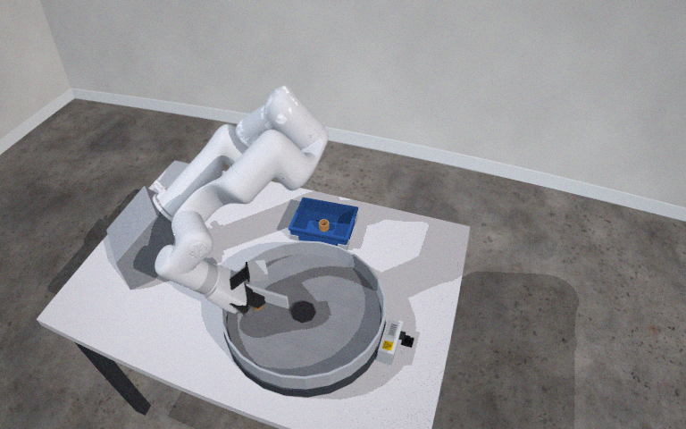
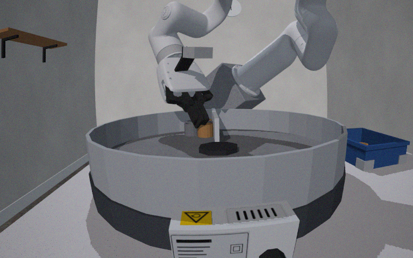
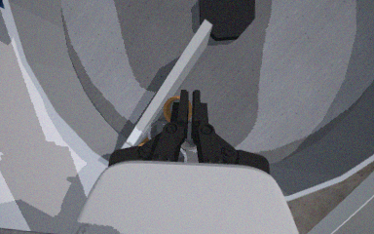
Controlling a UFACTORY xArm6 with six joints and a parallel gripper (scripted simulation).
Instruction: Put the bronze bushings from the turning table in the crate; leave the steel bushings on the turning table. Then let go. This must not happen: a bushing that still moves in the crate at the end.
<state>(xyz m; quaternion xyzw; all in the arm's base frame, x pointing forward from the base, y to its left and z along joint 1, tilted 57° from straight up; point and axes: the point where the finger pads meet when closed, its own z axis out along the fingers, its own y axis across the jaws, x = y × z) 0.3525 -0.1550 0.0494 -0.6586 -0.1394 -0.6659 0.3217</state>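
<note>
Now: hand 390 mm to the right of the blue crate, 70 mm above it and 40 mm past it. The rest, counted from my hand: turning table (100 mm ahead, 60 mm to the left, 40 mm below).
</note>
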